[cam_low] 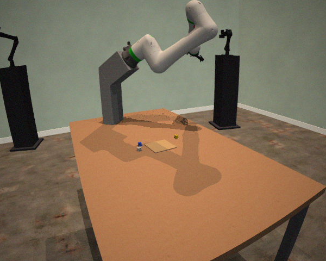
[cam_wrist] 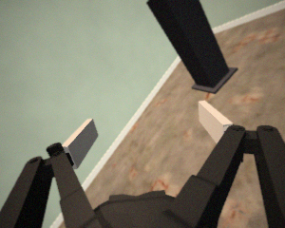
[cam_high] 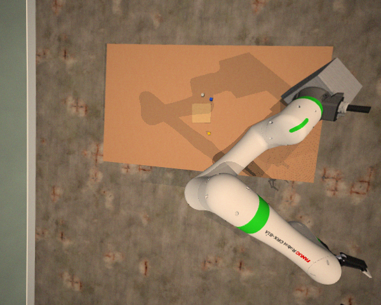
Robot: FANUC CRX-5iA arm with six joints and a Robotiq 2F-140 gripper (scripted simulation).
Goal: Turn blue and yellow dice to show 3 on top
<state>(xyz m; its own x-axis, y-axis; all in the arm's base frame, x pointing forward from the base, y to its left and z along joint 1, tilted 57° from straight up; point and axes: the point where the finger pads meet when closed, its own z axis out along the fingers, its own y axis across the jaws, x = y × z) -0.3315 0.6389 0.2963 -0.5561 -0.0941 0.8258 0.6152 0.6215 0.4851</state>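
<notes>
My gripper is now 94 cm short of the white die, 66 cm to the left of it and 49 cm above it. Round my hand: blue die: 88 cm ahead, 65 cm to the right, 49 cm below; then yellow die: 81 cm ahead, 49 cm below, 41 cm to the right; then tan mat: 91 cm ahead, 53 cm to the right, 50 cm below.
</notes>
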